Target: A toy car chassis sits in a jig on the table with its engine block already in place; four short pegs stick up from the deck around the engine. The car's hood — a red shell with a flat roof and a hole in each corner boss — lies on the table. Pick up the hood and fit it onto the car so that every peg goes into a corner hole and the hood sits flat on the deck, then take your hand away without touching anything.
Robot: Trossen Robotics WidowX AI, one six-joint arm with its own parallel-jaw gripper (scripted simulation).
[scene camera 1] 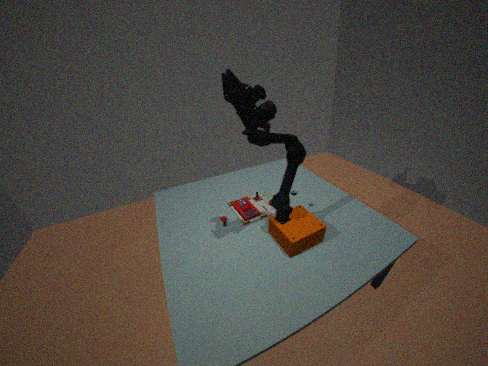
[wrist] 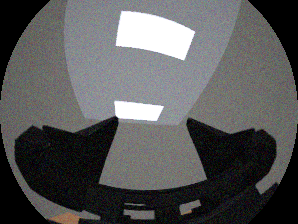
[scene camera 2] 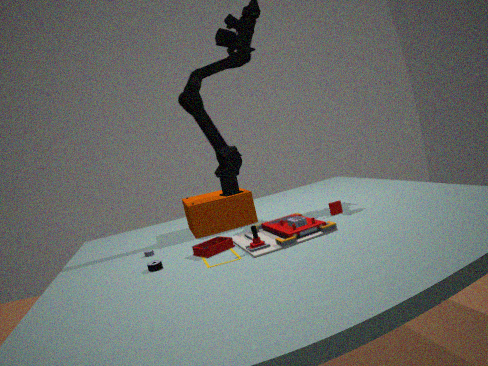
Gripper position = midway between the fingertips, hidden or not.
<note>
My gripper (scene camera 1: 224, 71) is open, with nothing in its grasp.
My gripper shows as well in the wrist view (wrist: 153, 120).
</note>
